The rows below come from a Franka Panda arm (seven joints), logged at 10 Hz.
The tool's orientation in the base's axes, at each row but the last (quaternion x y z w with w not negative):
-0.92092 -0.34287 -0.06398 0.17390
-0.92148 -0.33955 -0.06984 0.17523
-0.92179 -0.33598 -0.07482 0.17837
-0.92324 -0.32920 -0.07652 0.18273
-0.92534 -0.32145 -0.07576 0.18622
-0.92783 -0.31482 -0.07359 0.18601
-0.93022 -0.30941 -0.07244 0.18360
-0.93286 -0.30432 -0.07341 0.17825
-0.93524 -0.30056 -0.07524 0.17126
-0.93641 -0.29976 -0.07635 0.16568
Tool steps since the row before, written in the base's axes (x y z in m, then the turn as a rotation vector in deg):
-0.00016 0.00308 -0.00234 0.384 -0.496 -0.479
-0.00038 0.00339 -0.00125 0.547 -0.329 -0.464
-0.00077 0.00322 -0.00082 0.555 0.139 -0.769
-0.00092 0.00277 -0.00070 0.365 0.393 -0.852
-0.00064 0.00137 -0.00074 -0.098 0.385 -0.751
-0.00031 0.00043 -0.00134 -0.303 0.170 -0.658
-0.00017 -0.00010 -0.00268 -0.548 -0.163 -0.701
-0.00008 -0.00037 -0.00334 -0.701 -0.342 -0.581
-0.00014 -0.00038 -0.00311 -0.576 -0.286 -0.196
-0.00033 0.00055 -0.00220 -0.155 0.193 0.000
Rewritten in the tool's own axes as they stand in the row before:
0.00120 -0.00163 0.00330 -0.125 0.733 0.265
0.00144 -0.00230 0.00241 0.103 0.716 0.314
0.00111 -0.00256 0.00197 0.308 0.474 0.774
0.00071 -0.00237 0.00170 0.287 0.195 0.945
0.00008 -0.00117 0.00121 -0.054 -0.118 0.840
-0.00035 -0.00010 0.00140 -0.312 -0.113 0.666
-0.00086 0.00077 0.00243 -0.701 -0.001 0.572
-0.00108 0.00119 0.00295 -0.891 0.008 0.389
-0.00107 0.00106 0.00275 -0.667 -0.067 0.056
-0.00051 -0.00003 0.00223 -0.022 -0.239 0.062

